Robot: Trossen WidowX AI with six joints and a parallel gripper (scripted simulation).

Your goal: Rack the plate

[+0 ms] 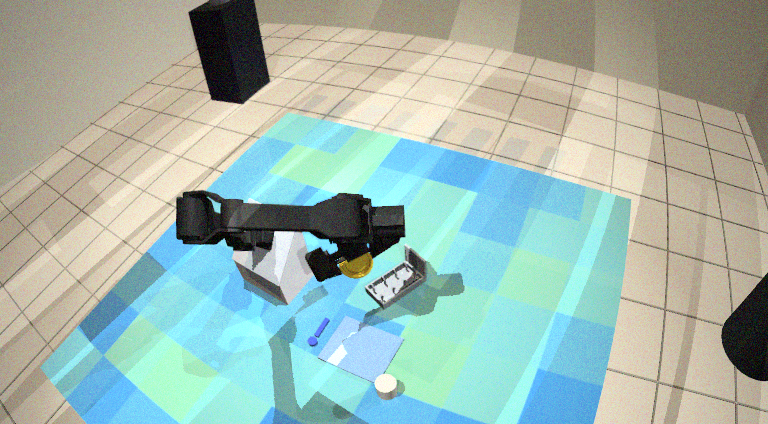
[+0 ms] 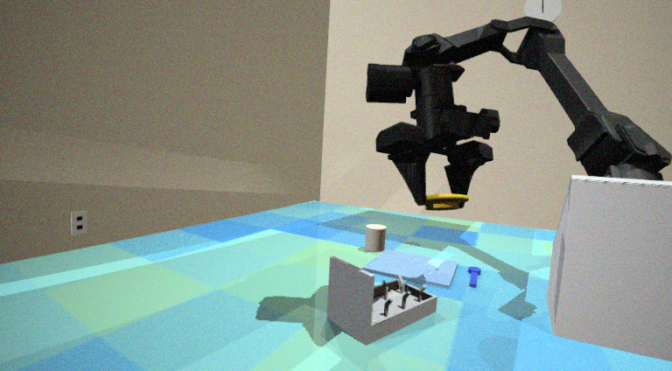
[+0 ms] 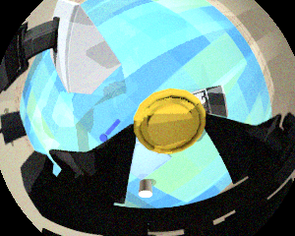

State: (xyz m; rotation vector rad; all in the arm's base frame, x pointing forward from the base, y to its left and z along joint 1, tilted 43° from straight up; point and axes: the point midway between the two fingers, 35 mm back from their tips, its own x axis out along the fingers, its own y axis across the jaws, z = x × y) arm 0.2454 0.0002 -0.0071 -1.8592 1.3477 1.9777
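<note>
The grey dish rack lies 120 mm below my gripper tip, 70 mm to the left of it and 60 mm ahead of it. Also, from my gripper tip: grey-blue slab (140 mm below, 130 mm to the right, 50 mm ahead); blue piece (140 mm below, 130 mm to the right, 50 mm behind); yellow plate (10 mm above).
</note>
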